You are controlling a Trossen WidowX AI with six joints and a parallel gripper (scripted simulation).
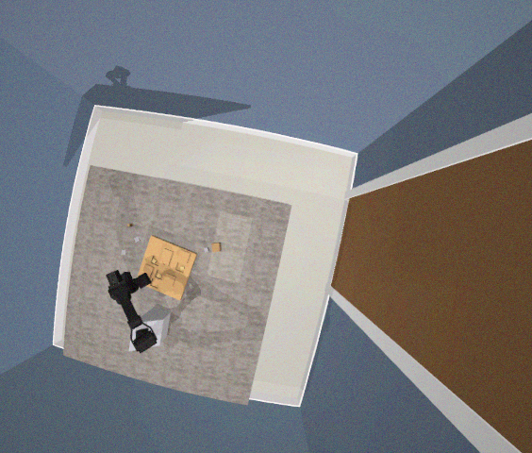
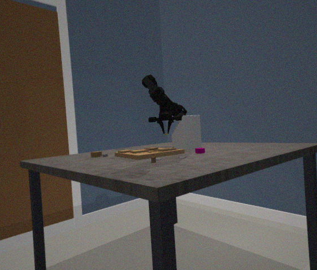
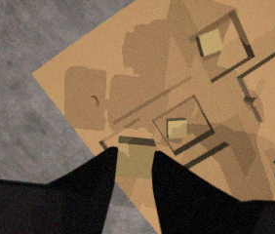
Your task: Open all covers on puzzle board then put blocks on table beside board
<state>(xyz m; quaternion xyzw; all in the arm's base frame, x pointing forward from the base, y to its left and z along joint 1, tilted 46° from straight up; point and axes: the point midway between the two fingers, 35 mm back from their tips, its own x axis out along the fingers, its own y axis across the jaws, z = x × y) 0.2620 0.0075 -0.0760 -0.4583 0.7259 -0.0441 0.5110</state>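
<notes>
Right now my gripper tip is 8 cm past the magenta block, 17 cm to the right of it and 10 cm above it.
</notes>
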